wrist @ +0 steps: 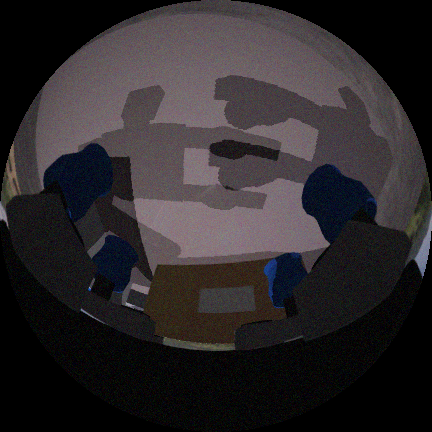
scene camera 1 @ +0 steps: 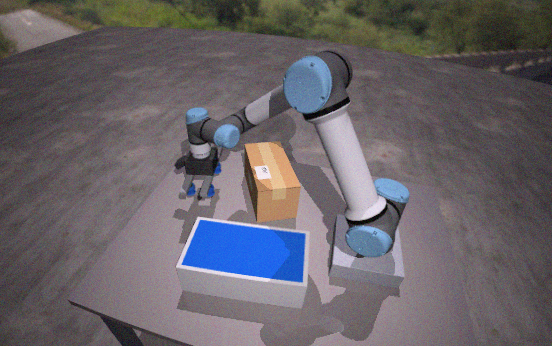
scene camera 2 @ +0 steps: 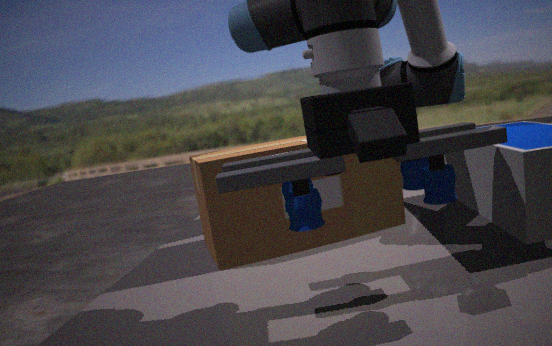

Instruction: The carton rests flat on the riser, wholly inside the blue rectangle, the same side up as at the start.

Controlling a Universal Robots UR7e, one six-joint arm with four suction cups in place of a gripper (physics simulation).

brown carton: wrist; scene camera 1 274, 189; scene camera 2
white riser with blue rectangle: wrist; scene camera 1 262, 264; scene camera 2
same spot on white riser with blue rectangle: [scene camera 2: 499, 182] = [wrist: 83, 242]
same spot on brown carton: [wrist: 204, 303] = [scene camera 2: 334, 187]
